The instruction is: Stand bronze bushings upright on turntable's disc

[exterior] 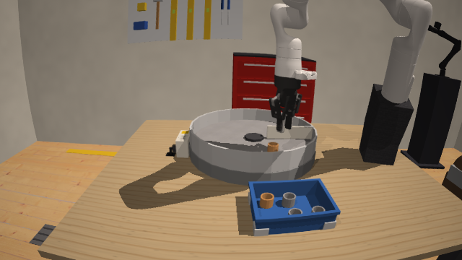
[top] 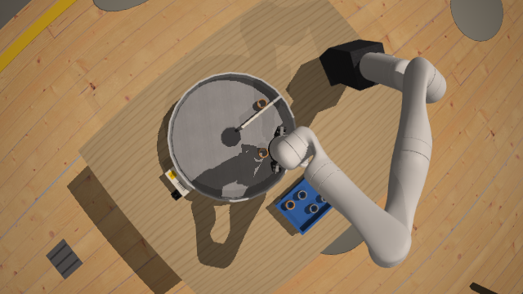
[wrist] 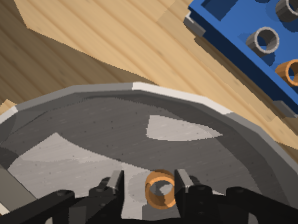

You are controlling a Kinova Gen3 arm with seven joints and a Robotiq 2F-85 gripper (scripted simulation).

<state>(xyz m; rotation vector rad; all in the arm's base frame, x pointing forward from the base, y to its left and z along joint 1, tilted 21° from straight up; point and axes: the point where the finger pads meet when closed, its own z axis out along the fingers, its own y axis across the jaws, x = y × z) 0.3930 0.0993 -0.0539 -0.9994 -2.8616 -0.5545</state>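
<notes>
Now: the blue crate 2 cm behind my hand, 22 cm to the left of it and 12 cm below it. The rest, counted from my hand: grey turntable disc: 9 cm ahead, 10 cm to the right, 9 cm below.
</notes>
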